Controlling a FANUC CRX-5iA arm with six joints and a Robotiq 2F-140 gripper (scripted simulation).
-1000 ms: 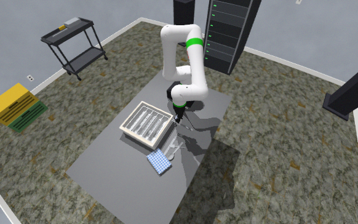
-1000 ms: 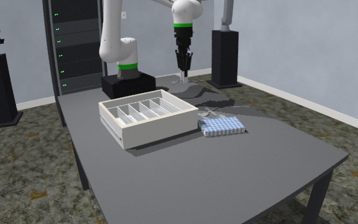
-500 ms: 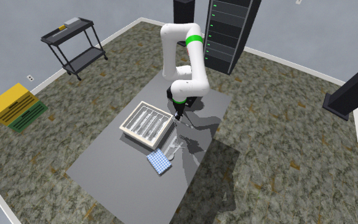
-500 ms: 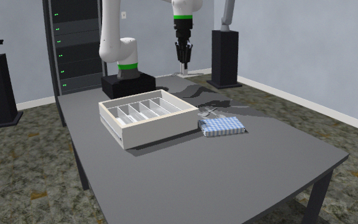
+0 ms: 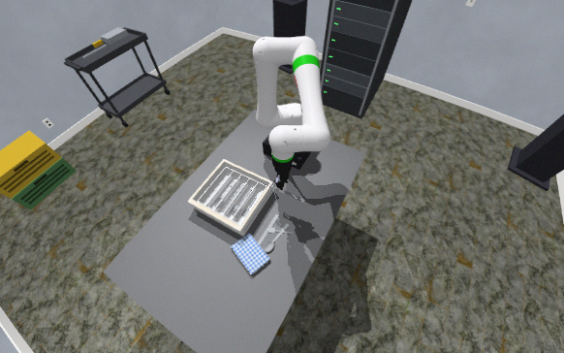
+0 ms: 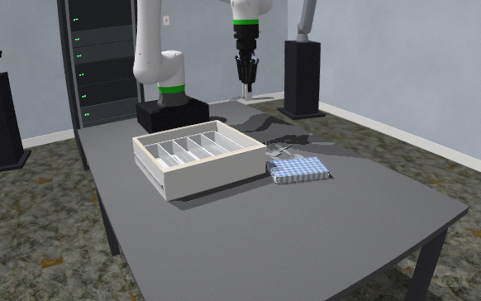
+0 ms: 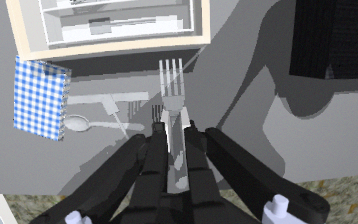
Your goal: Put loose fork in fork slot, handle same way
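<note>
Right now my hand is 250 mm to the left of the cream cutlery tray, 160 mm above it and 150 mm short of it. Round my hand: blue checked napkin 320 mm ahead, 200 mm below, 60 mm to the left.
</note>
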